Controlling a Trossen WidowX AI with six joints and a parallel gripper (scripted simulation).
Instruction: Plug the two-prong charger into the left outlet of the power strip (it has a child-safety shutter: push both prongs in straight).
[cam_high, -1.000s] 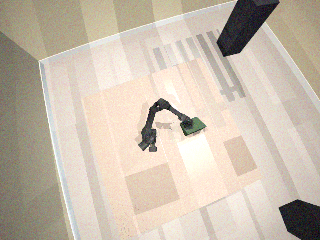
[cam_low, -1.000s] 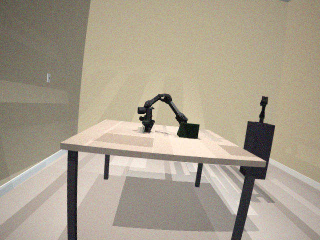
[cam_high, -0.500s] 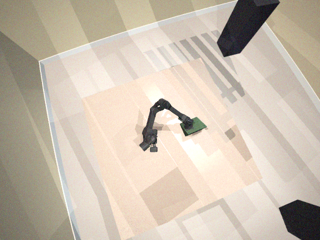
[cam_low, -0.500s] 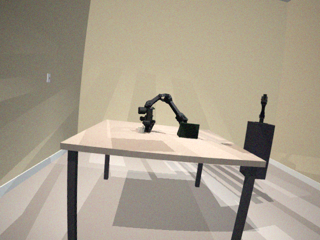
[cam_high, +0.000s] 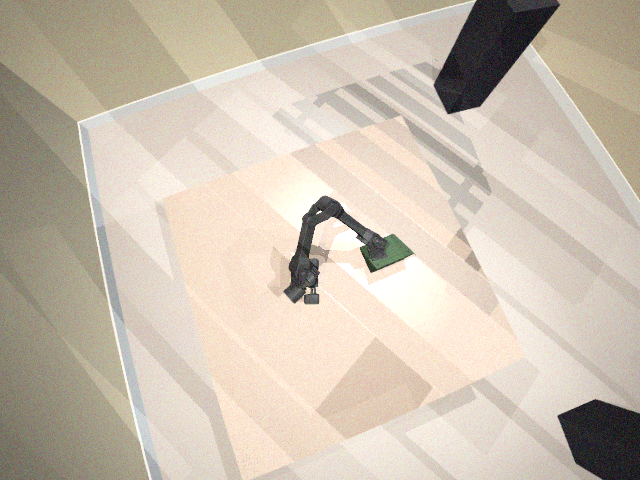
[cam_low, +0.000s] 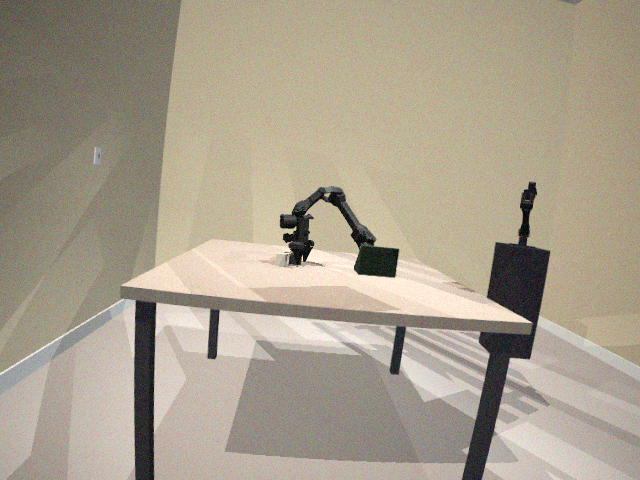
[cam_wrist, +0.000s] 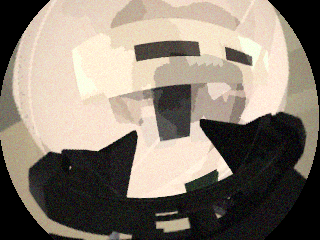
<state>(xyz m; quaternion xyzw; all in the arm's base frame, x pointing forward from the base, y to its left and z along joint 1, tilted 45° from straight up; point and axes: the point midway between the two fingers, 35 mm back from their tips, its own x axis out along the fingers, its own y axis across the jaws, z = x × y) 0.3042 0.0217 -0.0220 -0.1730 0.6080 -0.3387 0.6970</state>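
Now: gripper tip 40 mm short of the dark charger, 10 mm to the left of it and 10 mm below it.
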